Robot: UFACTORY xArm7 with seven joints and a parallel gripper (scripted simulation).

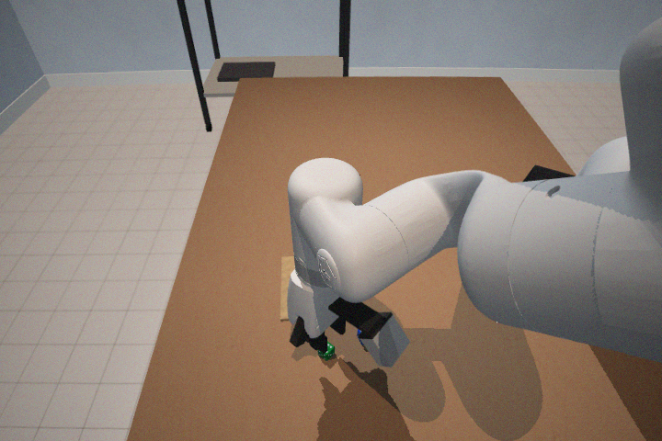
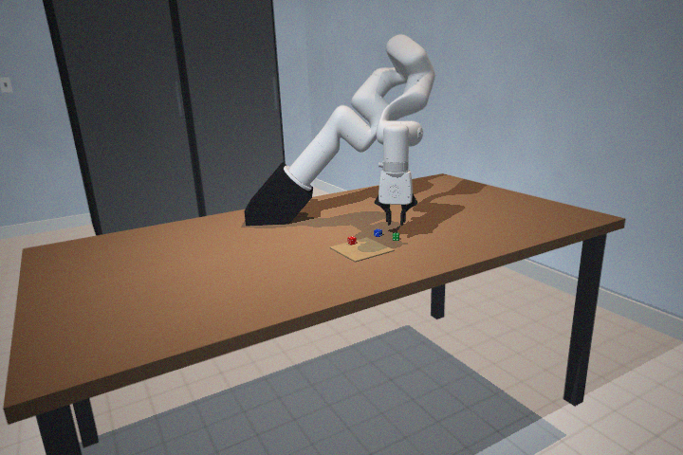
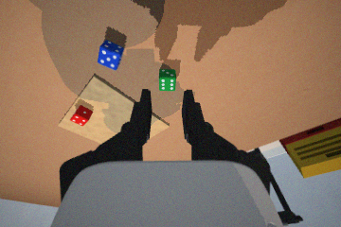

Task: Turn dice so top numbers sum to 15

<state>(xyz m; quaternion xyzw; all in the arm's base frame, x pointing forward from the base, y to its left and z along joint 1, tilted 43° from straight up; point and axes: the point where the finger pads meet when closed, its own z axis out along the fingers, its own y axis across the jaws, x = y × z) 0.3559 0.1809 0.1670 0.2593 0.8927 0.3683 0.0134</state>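
Right now my hand is 6 cm above the green die. The rest, counted from my hand: blue die (5 cm behind, 4 cm to the right, 6 cm below); tan mat (5 cm ahead, 13 cm to the right, 7 cm below); red die (14 cm to the right, 6 cm below).
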